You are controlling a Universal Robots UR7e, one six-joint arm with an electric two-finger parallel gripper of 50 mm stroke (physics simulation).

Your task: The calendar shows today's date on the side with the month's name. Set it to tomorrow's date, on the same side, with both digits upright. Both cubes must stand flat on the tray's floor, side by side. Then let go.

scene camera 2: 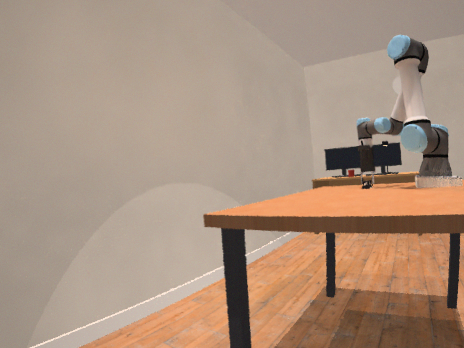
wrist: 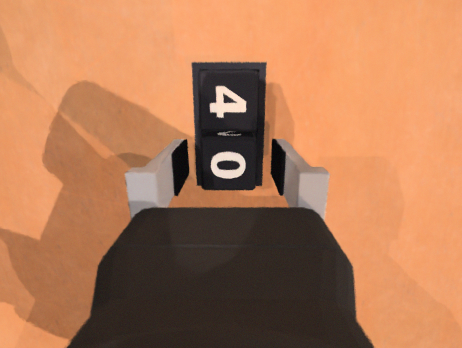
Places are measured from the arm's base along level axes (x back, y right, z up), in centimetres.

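Where they show: gripper, fingertip midpoint: [scene camera 2: 367, 184] [wrist: 229, 156]; arm's base, link origin: [scene camera 2: 435, 176].
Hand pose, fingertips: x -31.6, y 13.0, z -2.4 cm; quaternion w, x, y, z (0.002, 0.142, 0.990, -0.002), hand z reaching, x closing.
Observation:
Each offset is from my fingertips to the top centre of the thing. "spot": to the spot under its first point. Level surfaces: height alone.
The calendar's dark tray {spot: dx -2.8, dy -2.6, dz -0.4 cm} [wrist: 263, 100] lies on the table, lengthwise away from the gripper in the wrist view. Two black cubes sit in it in a row. The far cube {dx -0.9, dy -3.2, dz +1.9 cm} [wrist: 230, 102] shows a white 4 on top, turned sideways. The near cube {dx +0.0, dy +0.0, dz +1.9 cm} [wrist: 227, 165] shows a white 0 on top, also sideways. A sliver of a white mark shows in the gap between them. My gripper [wrist: 229, 156] [scene camera 2: 367, 182] is open and empty, pointing down, with one finger on each side of the near cube. The month side and the cubes' digits on that side are hidden.
The wooden table {dz -2.1 cm} [scene camera 2: 320, 202] carries the arm's base [scene camera 2: 437, 181] on the right. Behind it, a desk {dz -1.8 cm} [scene camera 2: 325, 183] holds two monitors [scene camera 2: 341, 159] [scene camera 2: 392, 156] and a red cup [scene camera 2: 351, 173]. Arm shadows fall around the tray.

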